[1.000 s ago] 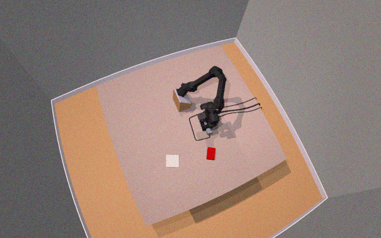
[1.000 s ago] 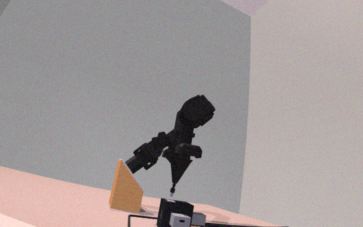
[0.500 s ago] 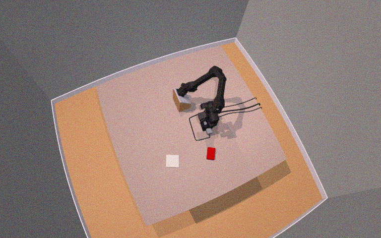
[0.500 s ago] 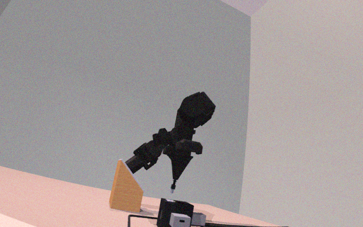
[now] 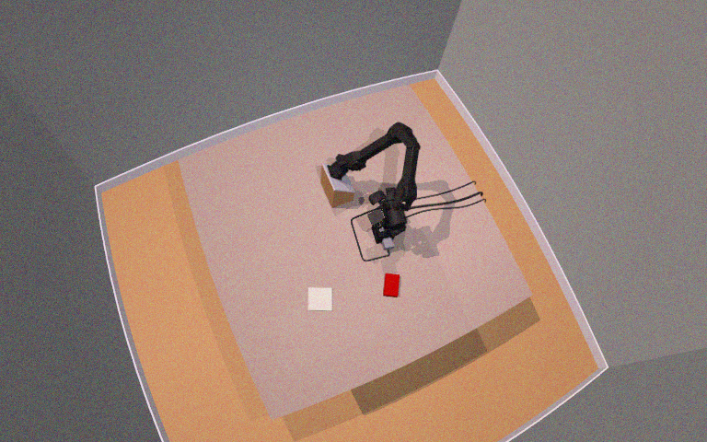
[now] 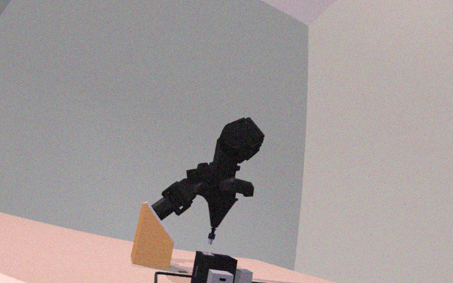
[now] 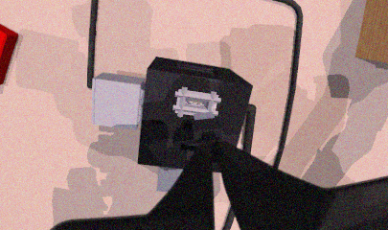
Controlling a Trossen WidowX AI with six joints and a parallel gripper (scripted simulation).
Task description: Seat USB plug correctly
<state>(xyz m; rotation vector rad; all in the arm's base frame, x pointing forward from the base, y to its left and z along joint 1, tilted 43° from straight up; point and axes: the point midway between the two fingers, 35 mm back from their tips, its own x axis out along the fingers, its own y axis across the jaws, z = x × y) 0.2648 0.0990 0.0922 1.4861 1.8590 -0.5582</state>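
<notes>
Right now my gripper tip is 2 cm above the USB plug. From my gripper tip the other things lie so: red block 24 cm ahead, 13 cm below, 2 cm to the right; then USB socket 7 cm below; then white block 32 cm to the right, 21 cm ahead, 13 cm below.
</notes>
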